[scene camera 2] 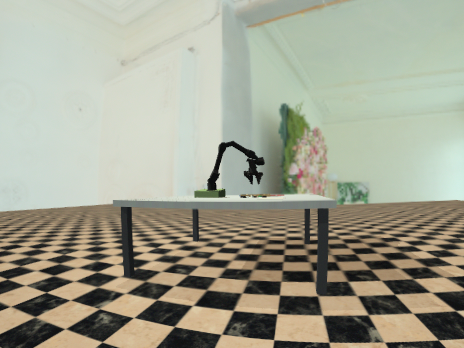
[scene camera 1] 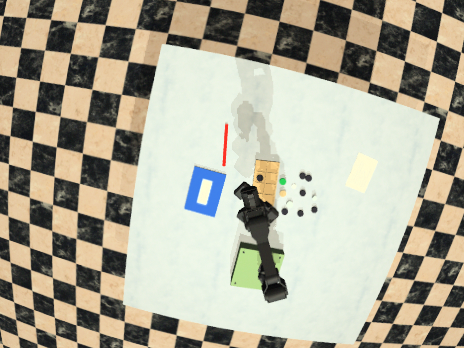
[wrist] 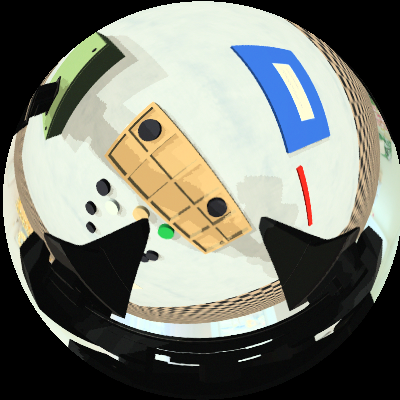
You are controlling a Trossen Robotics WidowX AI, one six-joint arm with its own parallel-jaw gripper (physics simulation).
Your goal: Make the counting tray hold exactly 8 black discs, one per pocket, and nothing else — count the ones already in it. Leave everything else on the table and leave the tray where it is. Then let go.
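The tan counting tray (scene camera 1: 270,169) (wrist: 192,172) has two columns of pockets. In the wrist view one black disc (wrist: 149,130) sits in a corner pocket near the robot's base, and another black disc (scene camera 1: 259,177) (wrist: 216,207) sits towards the far end of the same column. The other pockets in sight look empty. Several loose black discs (scene camera 1: 302,192) (wrist: 103,187) lie on the table beside the tray. My gripper (scene camera 1: 257,201) (scene camera 2: 255,183) (wrist: 205,223) is open and empty, above the tray. In scene camera 1 the arm hides the tray's near end.
A green disc (scene camera 1: 282,181) (wrist: 166,231), a tan disc (scene camera 1: 283,193) (wrist: 140,212) and a white disc (scene camera 1: 289,204) (wrist: 112,206) lie among the loose discs. A blue frame (scene camera 1: 190,195) (wrist: 272,95) and a red stick (scene camera 1: 225,145) (wrist: 305,195) lie across the tray.
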